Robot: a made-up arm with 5 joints. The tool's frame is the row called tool. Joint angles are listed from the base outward. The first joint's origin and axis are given. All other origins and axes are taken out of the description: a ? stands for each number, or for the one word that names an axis. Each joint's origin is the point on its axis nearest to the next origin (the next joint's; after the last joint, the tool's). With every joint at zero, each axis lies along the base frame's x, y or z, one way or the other. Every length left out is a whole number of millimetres.
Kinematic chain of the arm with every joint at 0, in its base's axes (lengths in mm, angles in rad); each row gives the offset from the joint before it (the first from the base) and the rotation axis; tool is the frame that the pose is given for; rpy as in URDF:
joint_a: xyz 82 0 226 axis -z
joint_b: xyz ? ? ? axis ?
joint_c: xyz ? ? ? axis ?
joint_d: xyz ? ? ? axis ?
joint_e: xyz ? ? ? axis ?
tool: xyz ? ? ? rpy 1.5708 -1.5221 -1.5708
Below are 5 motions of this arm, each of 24 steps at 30 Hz.
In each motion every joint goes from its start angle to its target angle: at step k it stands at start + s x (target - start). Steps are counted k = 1, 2, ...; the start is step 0. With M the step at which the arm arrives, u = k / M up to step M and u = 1 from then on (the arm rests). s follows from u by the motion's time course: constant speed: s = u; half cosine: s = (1 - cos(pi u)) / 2; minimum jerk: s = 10 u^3 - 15 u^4 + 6 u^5.
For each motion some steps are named. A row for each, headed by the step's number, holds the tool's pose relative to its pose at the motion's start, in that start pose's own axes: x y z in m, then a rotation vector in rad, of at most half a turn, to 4 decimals.
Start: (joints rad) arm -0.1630 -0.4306 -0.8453 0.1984 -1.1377
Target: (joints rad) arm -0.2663 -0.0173 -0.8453 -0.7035 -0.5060
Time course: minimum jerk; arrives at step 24
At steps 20, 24:
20: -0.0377 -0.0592 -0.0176 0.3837 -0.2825 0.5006
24: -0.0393 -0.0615 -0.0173 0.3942 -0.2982 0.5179

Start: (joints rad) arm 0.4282 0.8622 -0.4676 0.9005 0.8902
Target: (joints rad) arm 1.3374 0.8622 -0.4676 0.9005 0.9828
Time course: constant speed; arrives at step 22
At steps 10, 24:
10: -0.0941 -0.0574 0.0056 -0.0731 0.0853 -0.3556
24: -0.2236 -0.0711 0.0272 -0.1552 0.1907 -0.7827

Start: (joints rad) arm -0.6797 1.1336 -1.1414 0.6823 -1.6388
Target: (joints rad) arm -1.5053 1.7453 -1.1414 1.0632 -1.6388
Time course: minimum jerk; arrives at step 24
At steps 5, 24:
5: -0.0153 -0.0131 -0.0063 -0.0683 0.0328 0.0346
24: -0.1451 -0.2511 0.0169 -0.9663 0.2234 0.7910

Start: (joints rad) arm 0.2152 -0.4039 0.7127 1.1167 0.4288
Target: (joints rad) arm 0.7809 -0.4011 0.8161 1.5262 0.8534
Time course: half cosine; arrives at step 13
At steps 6, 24:
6: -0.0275 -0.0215 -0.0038 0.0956 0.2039 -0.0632
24: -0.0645 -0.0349 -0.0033 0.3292 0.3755 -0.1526

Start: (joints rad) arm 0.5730 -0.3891 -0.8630 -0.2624 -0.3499
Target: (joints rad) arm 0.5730 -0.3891 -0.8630 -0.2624 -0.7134
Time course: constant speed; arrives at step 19
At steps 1, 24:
1: 0.0000 0.0000 0.0000 0.0000 0.0000 -0.0191
24: 0.0000 0.0000 0.0000 0.0000 0.0000 -0.3635

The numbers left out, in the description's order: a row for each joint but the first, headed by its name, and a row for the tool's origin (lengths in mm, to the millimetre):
joint_b: xyz 20 5 0, axis +y
joint_c: xyz 30 0 119, axis +y
joint_d: xyz 132 0 5, axis +y
joint_e: xyz 56 0 0, axis -x
tool: xyz 0 0 0

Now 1 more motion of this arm.
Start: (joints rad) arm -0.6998 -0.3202 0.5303 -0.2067 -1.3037
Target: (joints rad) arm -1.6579 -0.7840 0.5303 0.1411 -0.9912
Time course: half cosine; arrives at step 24
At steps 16, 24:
16: -0.0902 0.0609 0.0834 0.3156 0.6518 0.1952
24: -0.0985 0.0728 0.1213 0.4509 0.8537 0.2356

